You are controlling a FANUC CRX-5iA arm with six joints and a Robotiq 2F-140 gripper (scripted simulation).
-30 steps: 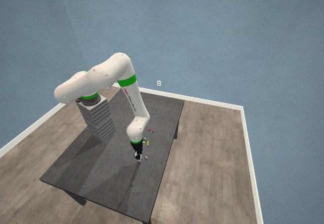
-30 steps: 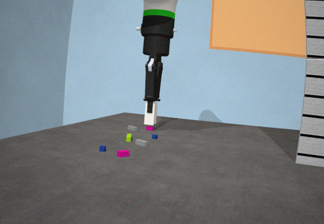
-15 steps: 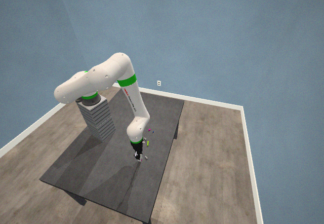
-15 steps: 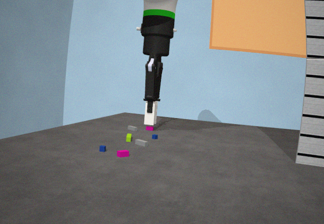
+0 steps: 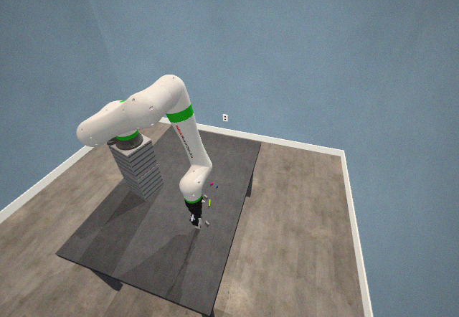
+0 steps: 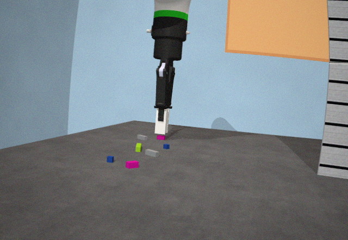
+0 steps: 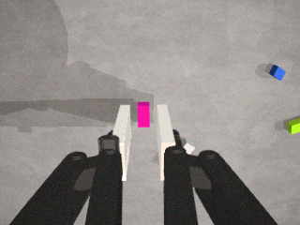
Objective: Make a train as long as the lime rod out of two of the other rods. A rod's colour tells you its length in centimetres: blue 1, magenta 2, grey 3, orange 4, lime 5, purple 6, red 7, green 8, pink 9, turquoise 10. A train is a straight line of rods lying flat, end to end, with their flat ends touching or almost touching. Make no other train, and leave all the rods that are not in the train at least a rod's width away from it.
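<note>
The lime rod lies 170 mm to the left of my hand, 50 mm below it and 30 mm ahead of it.
</note>
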